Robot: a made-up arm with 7 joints. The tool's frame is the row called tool.
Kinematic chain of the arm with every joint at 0, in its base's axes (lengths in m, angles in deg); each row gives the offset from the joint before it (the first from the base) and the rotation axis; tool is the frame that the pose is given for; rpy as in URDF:
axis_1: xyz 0.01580 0.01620 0.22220 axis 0 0.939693 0.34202
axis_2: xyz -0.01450 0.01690 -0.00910 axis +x
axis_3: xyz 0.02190 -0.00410 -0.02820 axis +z
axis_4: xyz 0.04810 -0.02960 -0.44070 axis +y
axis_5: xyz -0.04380 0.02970 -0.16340 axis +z
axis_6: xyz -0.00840 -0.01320 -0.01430 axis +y
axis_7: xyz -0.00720 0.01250 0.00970 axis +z
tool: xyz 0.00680 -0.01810 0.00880 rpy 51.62 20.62 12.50
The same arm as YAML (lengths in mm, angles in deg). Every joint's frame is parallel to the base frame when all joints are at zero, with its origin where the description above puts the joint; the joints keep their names.
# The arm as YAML. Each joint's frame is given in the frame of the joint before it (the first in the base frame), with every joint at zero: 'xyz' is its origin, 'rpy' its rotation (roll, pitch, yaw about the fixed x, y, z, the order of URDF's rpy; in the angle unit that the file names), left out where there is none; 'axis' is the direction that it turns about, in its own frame. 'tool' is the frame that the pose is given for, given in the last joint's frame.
units:
  length: mm
  angle: deg
joints:
  - name: axis_1
    type: revolute
    origin:
      xyz: [15.8, 16.2, 222.2]
    axis: [0.0, 0.9397, 0.342]
  - name: axis_2
    type: revolute
    origin:
      xyz: [-14.5, 16.9, -9.1]
    axis: [1.0, 0.0, 0.0]
  - name: axis_3
    type: revolute
    origin:
      xyz: [21.9, -4.1, -28.2]
    axis: [0.0, 0.0, 1.0]
  - name: axis_4
    type: revolute
    origin:
      xyz: [48.1, -29.6, -440.7]
    axis: [0.0, 1.0, 0.0]
  - name: axis_5
    type: revolute
    origin:
      xyz: [-43.8, 29.7, -163.4]
    axis: [0.0, 0.0, 1.0]
  - name: axis_6
    type: revolute
    origin:
      xyz: [-8.4, -13.2, -14.3]
    axis: [0.0, 1.0, 0.0]
  - name: axis_7
    type: revolute
    origin:
      xyz: [-7.2, 12.5, 9.7]
    axis: [0.0, 0.0, 1.0]
tool:
  origin:
    xyz: [6.8, -18.1, 8.8]
    rpy: [51.62, 20.62, 12.5]

